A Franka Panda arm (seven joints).
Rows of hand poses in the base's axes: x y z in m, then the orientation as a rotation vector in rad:
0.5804 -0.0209 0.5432 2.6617 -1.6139 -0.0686
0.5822 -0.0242 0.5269 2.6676 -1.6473 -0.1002
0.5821 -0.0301 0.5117 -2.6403 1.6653 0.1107
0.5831 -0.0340 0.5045 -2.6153 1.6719 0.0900
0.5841 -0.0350 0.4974 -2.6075 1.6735 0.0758
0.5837 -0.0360 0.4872 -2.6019 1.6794 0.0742
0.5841 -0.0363 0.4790 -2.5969 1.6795 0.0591
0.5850 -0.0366 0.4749 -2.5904 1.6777 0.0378
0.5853 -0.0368 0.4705 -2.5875 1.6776 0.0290
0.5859 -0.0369 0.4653 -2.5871 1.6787 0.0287
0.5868 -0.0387 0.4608 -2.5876 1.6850 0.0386
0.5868 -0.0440 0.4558 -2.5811 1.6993 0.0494
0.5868 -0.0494 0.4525 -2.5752 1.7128 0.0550
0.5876 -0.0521 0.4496 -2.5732 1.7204 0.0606
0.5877 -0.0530 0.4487 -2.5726 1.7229 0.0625
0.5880 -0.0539 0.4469 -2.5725 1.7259 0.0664
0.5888 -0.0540 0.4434 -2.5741 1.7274 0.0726
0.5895 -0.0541 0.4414 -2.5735 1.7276 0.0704
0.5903 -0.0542 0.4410 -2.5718 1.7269 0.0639
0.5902 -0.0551 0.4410 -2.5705 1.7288 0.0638
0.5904 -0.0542 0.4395 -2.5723 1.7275 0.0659
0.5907 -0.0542 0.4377 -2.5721 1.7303 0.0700
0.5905 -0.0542 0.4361 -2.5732 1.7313 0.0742
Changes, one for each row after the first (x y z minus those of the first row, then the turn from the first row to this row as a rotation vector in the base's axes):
0.0018 -0.0033 -0.0163 0.0298 0.0049 -0.0170
0.0017 -0.0092 -0.0315 0.0524 -0.0010 -0.0366
0.0027 -0.0131 -0.0387 0.0610 -0.0215 -0.0490
0.0037 -0.0141 -0.0458 0.0614 -0.0324 -0.0526
0.0033 -0.0151 -0.0560 0.0620 -0.0340 -0.0578
0.0037 -0.0154 -0.0642 0.0608 -0.0446 -0.0596
0.0046 -0.0157 -0.0683 0.0594 -0.0599 -0.0608
0.0049 -0.0159 -0.0727 0.0587 -0.0661 -0.0618
0.0055 -0.0160 -0.0779 0.0583 -0.0661 -0.0625
0.0064 -0.0178 -0.0824 0.0582 -0.0586 -0.0658
0.0064 -0.0231 -0.0874 0.0593 -0.0513 -0.0759
0.0064 -0.0285 -0.0907 0.0587 -0.0469 -0.0852
0.0072 -0.0312 -0.0936 0.0582 -0.0424 -0.0900
0.0073 -0.0321 -0.0945 0.0580 -0.0409 -0.0916
0.0076 -0.0330 -0.0963 0.0578 -0.0379 -0.0932
0.0084 -0.0331 -0.0998 0.0579 -0.0333 -0.0934
0.0091 -0.0332 -0.1018 0.0575 -0.0348 -0.0938
0.0099 -0.0333 -0.1022 0.0570 -0.0393 -0.0940
0.0098 -0.0342 -0.1022 0.0570 -0.0394 -0.0955
0.0100 -0.0333 -0.1037 0.0570 -0.0378 -0.0941
0.0103 -0.0333 -0.1055 0.0571 -0.0348 -0.0957
0.0101 -0.0333 -0.1071 0.0571 -0.0317 -0.0958

